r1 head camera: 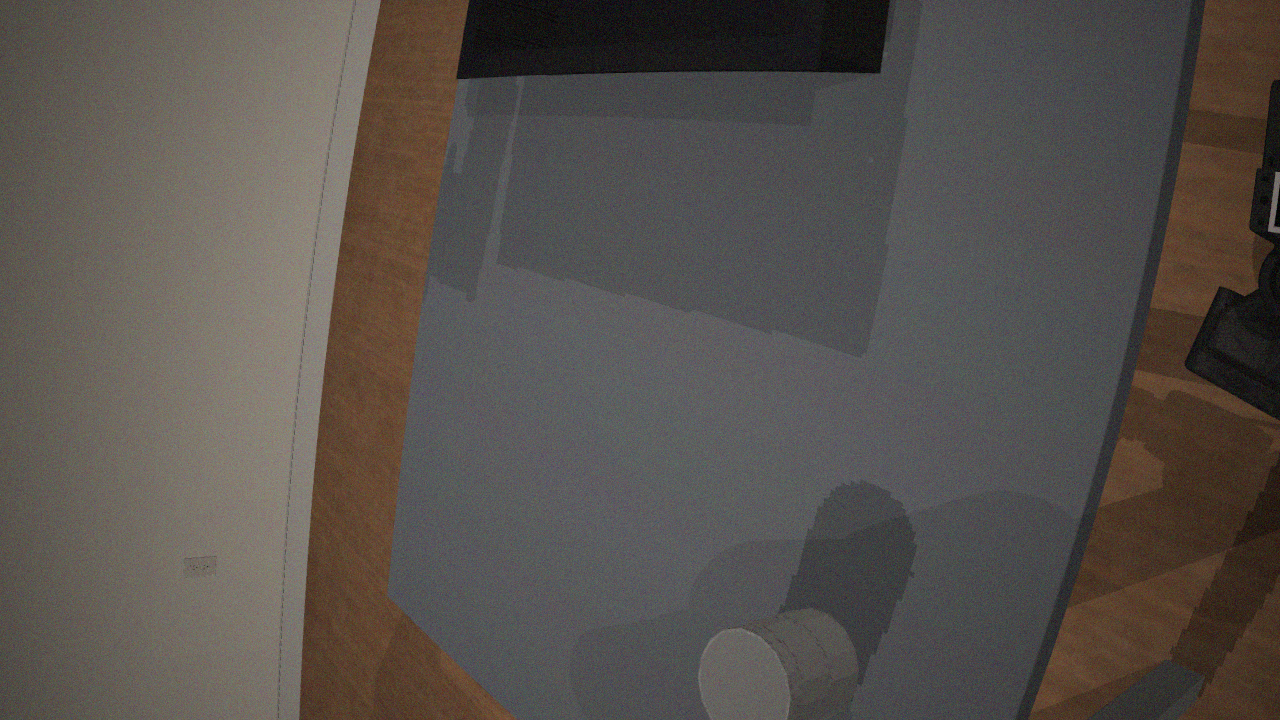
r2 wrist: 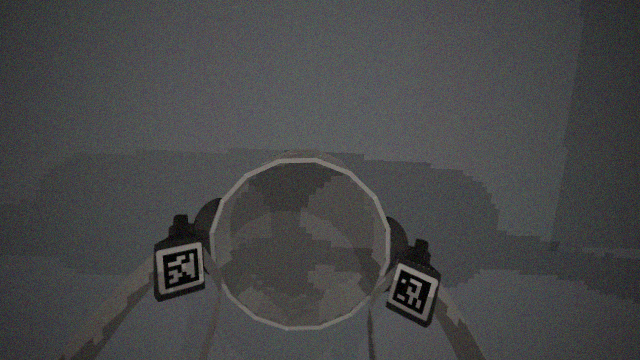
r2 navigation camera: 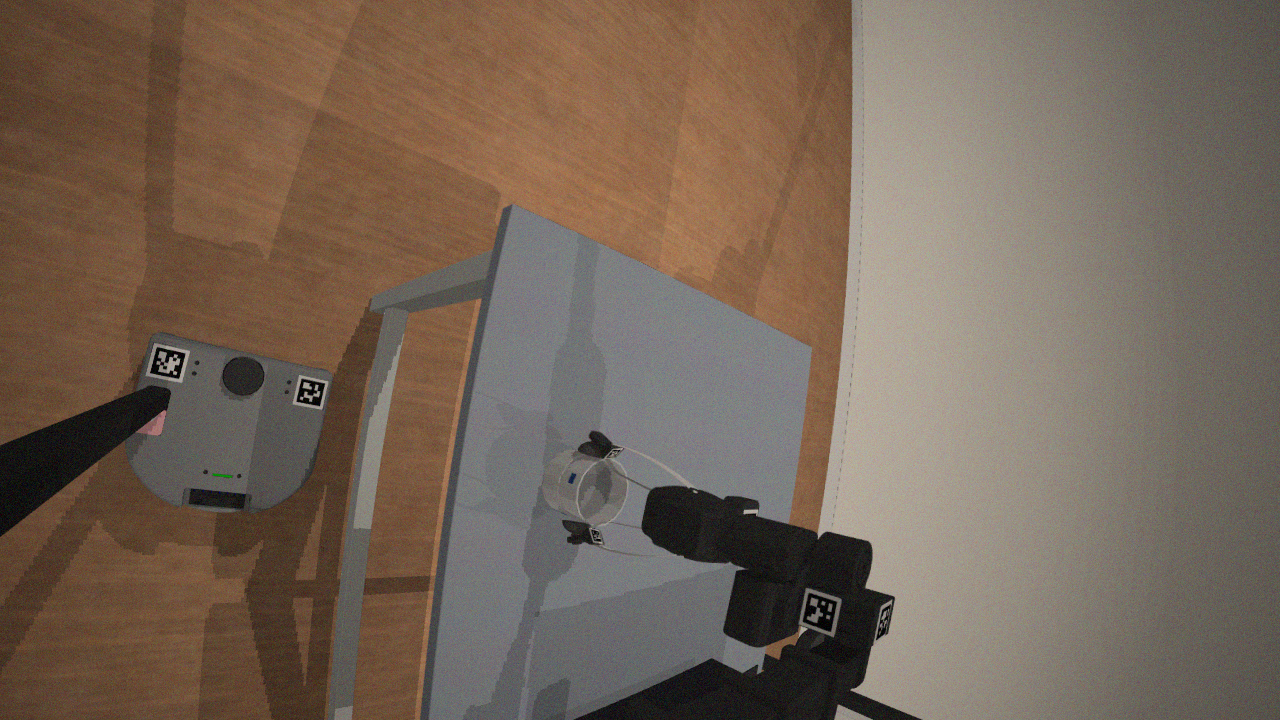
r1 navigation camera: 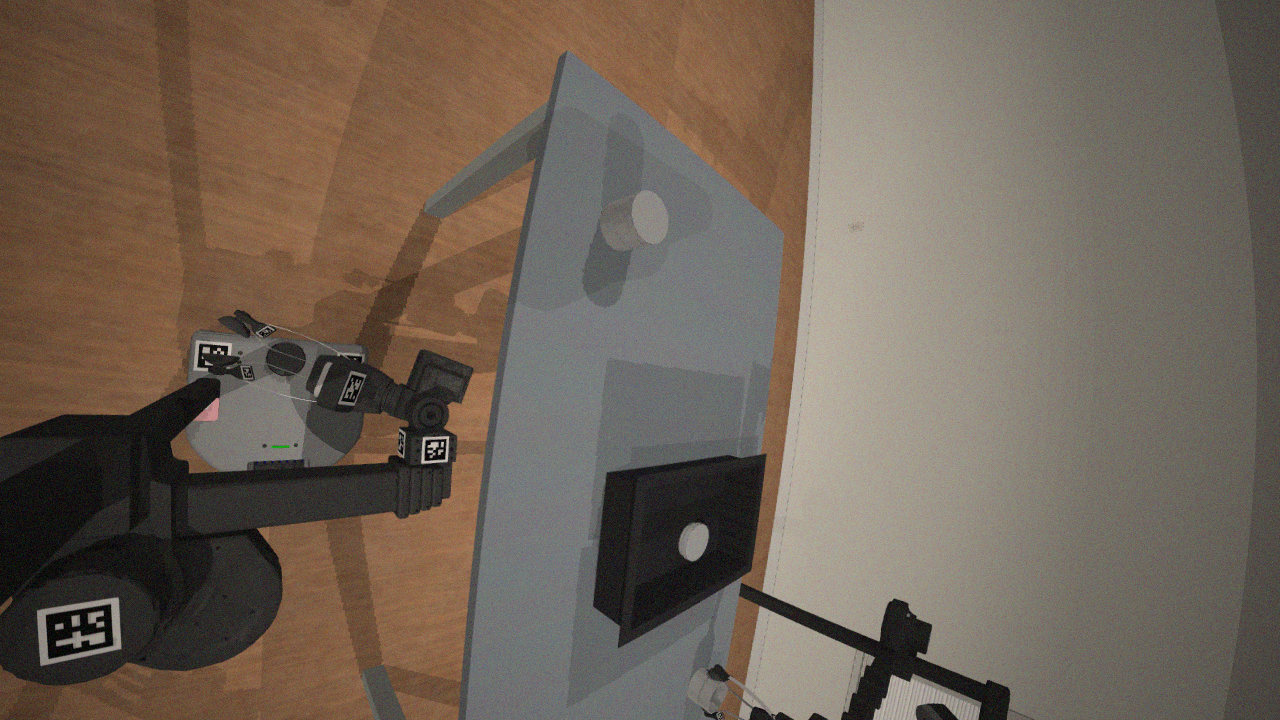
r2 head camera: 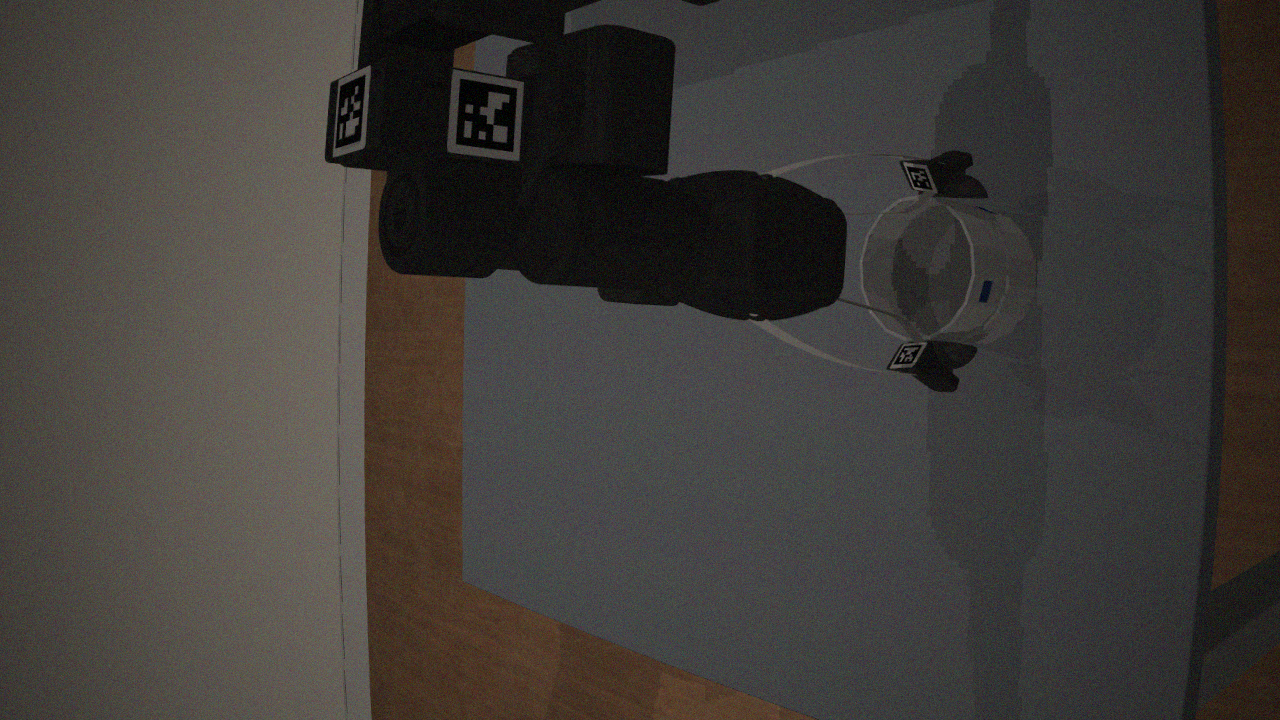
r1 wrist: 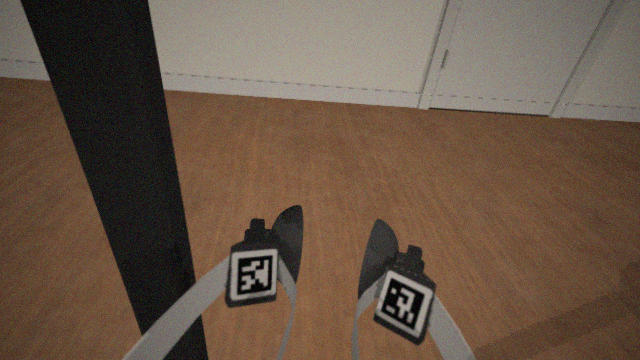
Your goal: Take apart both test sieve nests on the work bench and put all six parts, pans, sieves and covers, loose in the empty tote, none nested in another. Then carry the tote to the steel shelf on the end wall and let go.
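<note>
An open-topped pale sieve nest with a small blue mark (r2 head camera: 1002,268) (r2 navigation camera: 563,483) (r2 wrist: 300,300) stands on the work bench (r2 head camera: 626,501) (r2 navigation camera: 680,376). Whether its sieve and pan are seated together is hard to tell. The r2 gripper (r2 head camera: 964,271) (r2 navigation camera: 583,488) (r2 wrist: 304,230) is shut on it, one finger against each side. The other nest (r1 head camera: 823,662) (r1 navigation camera: 615,223) stands closed by a flat pale top at the far end. The black tote (r1 head camera: 671,40) (r1 navigation camera: 617,555) holds a pale round cover (r1 navigation camera: 693,541). The r1 gripper (r1 navigation camera: 221,342) (r1 wrist: 339,217) is open and empty, away from the bench.
The r1 arm (r1 navigation camera: 295,501) stays beside the bench's long edge, its gripper above r1's base (r1 navigation camera: 286,420). A wall (r1 navigation camera: 1029,313) (r2 navigation camera: 1074,358) runs behind the bench. A door (r1 wrist: 510,50) shows in the r1 wrist view. The steel shelf cannot be made out.
</note>
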